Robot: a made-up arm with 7 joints. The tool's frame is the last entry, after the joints. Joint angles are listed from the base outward. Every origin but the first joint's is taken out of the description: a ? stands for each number. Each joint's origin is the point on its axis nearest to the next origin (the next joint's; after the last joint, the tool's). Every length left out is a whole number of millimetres.
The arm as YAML. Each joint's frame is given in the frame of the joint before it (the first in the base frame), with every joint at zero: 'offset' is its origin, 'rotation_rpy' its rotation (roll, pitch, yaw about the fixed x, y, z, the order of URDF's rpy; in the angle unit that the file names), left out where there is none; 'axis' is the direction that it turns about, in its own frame. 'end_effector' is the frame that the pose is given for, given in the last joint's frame.
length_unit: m
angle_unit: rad
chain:
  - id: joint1
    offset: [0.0, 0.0, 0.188]
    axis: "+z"
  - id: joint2
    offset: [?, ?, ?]
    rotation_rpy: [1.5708, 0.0, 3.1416]
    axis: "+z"
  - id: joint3
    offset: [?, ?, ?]
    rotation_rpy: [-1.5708, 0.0, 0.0]
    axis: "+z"
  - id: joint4
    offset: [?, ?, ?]
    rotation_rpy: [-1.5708, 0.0, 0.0]
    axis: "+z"
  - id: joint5
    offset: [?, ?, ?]
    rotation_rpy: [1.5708, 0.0, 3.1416]
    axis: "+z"
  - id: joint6
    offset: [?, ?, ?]
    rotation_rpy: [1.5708, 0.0, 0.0]
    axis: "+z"
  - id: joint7
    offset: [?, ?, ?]
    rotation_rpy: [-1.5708, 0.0, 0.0]
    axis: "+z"
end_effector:
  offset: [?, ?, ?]
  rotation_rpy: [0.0, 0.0, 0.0]
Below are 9 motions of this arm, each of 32 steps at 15 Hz.
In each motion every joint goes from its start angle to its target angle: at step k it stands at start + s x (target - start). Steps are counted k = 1, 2, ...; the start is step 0. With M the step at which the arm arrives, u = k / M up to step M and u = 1 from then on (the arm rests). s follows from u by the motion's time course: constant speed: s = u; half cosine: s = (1 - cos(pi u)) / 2; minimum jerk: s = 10 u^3 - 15 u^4 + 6 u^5.
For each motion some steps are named. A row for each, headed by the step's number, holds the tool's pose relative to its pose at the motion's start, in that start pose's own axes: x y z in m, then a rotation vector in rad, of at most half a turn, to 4 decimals.
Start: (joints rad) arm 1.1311 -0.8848 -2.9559 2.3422 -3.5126 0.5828 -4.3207
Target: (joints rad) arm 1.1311 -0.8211 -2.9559 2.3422 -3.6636 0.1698 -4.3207
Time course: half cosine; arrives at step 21
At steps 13, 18, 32:
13: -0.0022 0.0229 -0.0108 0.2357 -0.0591 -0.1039
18: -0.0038 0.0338 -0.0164 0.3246 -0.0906 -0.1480
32: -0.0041 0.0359 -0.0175 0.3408 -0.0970 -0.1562

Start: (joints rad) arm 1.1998 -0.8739 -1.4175 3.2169 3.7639 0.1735 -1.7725
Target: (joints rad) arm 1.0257 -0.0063 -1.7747 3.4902 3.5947 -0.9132 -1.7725
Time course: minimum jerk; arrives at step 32
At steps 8, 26, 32:
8: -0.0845 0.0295 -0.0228 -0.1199 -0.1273 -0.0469
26: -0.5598 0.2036 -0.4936 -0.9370 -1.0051 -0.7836
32: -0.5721 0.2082 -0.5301 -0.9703 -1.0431 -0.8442

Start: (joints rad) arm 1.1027 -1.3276 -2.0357 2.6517 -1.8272 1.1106 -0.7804
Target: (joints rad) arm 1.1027 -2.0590 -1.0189 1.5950 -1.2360 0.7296 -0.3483
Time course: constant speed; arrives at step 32
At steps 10, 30, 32:
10: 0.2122 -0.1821 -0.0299 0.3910 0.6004 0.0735
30: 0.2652 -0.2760 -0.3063 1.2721 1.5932 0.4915
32: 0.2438 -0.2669 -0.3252 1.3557 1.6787 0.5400

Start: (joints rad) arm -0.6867 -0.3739 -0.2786 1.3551 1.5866 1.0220 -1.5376
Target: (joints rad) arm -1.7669 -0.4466 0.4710 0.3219 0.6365 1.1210 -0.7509
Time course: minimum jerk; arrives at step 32
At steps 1, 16, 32:
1: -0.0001 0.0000 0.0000 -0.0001 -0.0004 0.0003
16: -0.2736 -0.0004 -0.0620 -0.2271 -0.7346 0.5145
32: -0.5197 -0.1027 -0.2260 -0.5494 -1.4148 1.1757

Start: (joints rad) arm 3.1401 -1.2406 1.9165 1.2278 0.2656 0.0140 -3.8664
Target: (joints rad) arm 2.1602 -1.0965 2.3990 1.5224 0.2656 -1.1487 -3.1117
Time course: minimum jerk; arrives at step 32
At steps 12, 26, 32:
12: 0.0572 -0.0067 0.0889 0.0799 -0.1506 0.3312
26: 0.2896 -0.0349 0.2212 0.4640 -0.5767 1.1931
32: 0.3107 -0.0365 0.2255 0.5067 -0.6146 1.2462

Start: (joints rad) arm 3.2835 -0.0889 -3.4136 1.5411 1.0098 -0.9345 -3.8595
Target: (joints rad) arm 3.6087 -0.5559 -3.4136 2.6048 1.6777 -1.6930 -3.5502
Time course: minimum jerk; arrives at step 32
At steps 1, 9, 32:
1: 0.0000 0.0001 0.0000 0.0002 -0.0002 0.0003
9: -0.0186 0.0373 -0.0091 0.0741 -0.0792 0.1648
32: -0.0959 0.2099 -0.1945 0.5961 -0.1914 1.1458

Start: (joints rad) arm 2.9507 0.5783 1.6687 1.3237 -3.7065 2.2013 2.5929
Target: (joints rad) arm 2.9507 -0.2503 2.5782 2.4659 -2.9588 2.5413 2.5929
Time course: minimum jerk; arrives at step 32
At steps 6, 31, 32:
6: 0.0003 -0.0276 0.0400 -0.0338 0.0707 0.0099
31: 0.4330 -0.4561 0.4427 -1.2774 0.4714 0.4808
32: 0.4331 -0.4561 0.4427 -1.2779 0.4711 0.4809

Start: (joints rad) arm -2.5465 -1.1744 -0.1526 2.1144 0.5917 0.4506 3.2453
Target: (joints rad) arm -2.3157 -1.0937 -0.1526 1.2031 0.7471 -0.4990 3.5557
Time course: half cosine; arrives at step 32
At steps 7, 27, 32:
7: 0.0259 -0.0514 0.0287 0.0435 -0.0182 0.1000
27: 0.3377 -0.3522 0.0700 0.4945 -0.1912 0.6128
32: 0.3635 -0.3657 0.0612 0.5312 -0.2049 0.6305

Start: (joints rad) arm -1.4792 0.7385 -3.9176 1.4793 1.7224 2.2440 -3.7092
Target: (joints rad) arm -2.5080 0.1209 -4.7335 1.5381 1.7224 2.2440 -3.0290
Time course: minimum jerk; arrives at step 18
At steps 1, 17, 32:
1: 0.0002 0.0002 -0.0006 0.0025 -0.0015 0.0014
17: 0.2475 0.4102 0.0012 1.2058 -1.5008 0.4587
32: 0.2478 0.4108 0.0020 1.2069 -1.5040 0.4584

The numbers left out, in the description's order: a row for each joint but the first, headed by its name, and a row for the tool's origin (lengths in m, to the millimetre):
joint2: 0.0 0.0 0.0
joint3: 0.0 0.404 0.0
joint4: -0.072 0.0 0.0
joint5: -0.104 0.458 0.0
joint6: 0.0 0.0 0.0
joint7: 0.06 0.076 0.0
tool: 0.0 0.0 0.0

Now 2 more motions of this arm.
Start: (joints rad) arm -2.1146 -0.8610 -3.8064 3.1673 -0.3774 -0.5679 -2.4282
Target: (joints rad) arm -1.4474 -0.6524 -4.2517 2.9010 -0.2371 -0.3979 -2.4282
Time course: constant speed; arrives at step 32
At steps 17, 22, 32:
17: -0.1096 0.1198 0.0829 -0.0437 -0.0335 0.0990
22: -0.1490 0.1438 0.0992 -0.0449 -0.0457 0.1265
32: -0.2324 0.1744 0.1218 -0.0312 -0.0709 0.1849

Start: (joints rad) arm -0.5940 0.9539 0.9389 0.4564 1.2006 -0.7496 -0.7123
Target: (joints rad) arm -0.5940 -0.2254 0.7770 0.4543 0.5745 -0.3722 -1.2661
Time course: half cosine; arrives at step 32
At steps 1, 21, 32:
1: 0.0007 0.0001 -0.0004 0.0004 0.0027 -0.0024
21: 0.1432 0.0108 -0.2249 -0.2162 0.7143 -0.8421
32: 0.1407 0.0028 -0.3275 -0.4617 0.8829 -1.1509

